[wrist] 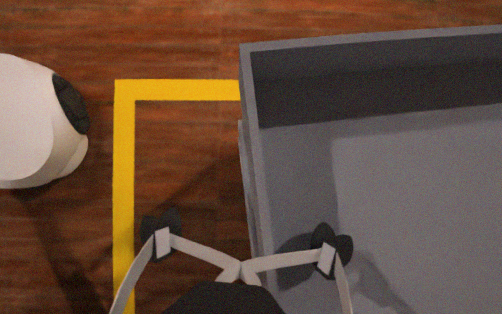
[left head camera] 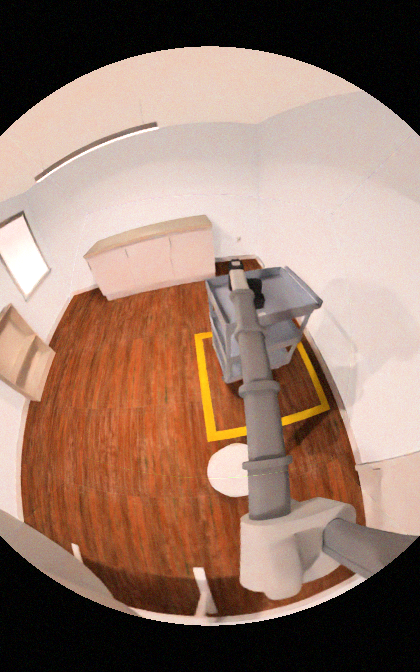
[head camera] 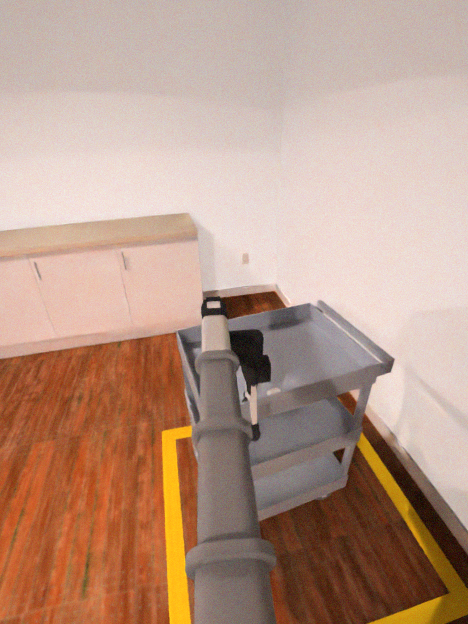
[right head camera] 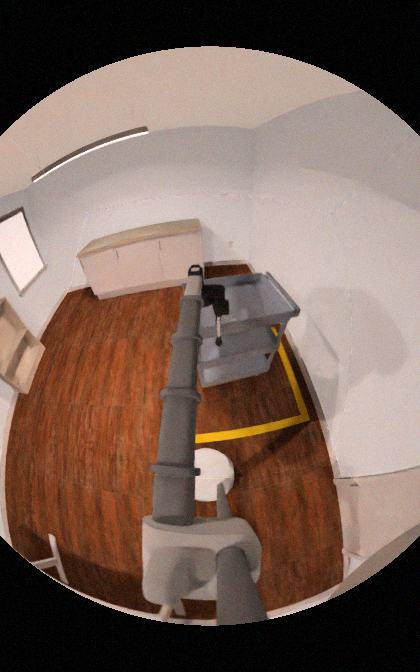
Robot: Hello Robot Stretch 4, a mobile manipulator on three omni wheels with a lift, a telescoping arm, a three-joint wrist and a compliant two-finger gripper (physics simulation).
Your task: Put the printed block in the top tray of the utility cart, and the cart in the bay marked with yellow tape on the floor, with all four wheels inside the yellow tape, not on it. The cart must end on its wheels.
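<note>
The grey three-tier utility cart [head camera: 312,395] [left head camera: 290,312] [right head camera: 245,325] [wrist: 370,37] stands upright. Its near end is inside the yellow tape [head camera: 172,504] [left head camera: 202,380] [right head camera: 250,431] [wrist: 124,175]. Its far end covers part of the far tape, and its far wheels are hidden. My gripper [head camera: 250,414] [wrist: 246,233] is open and points down at the tray's near wall. In the wrist view one fingertip is over the floor outside the wall, the other over the tray. A small pale thing [head camera: 273,391] shows at the tray's near edge, too small to identify as the printed block.
A low white cabinet [head camera: 166,287] [left head camera: 150,260] [right head camera: 145,260] stands against the back wall. A wall runs close along the cart's right side. A wooden shelf unit is at the far left. A white round disc [left head camera: 227,470] [right head camera: 214,475] is near the tape's near side.
</note>
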